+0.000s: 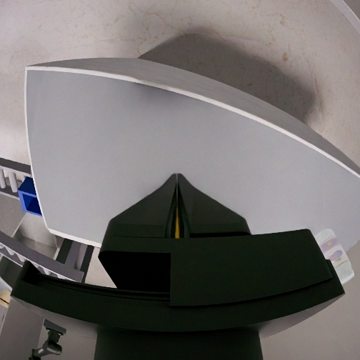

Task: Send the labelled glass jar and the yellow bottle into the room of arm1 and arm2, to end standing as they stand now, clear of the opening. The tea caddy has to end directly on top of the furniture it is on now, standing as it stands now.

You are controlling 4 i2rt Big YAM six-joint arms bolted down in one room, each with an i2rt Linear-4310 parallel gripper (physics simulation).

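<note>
My arm4 gripper [177,176] is shut, its fingertips together, low over the pale grey tabletop [120,130]. A thin strip of the yellow bottle [177,228] shows through the slit between the fingers. It lies behind them, and the fingers hide the rest of it. The labelled glass jar [332,250], clear with a purple-patterned label, shows at the right beside the gripper body, which hides part of it. The tea caddy does not show. The grippers of arm1, arm2 and arm3 cannot be made out.
A blue open box [30,196] is at the left, beyond the table's edge, near grey slatted rails [45,263]. A small dark jointed device [50,345] shows at the lower left. Pale marbled floor [100,30] lies beyond the table, with the table's shadow on it.
</note>
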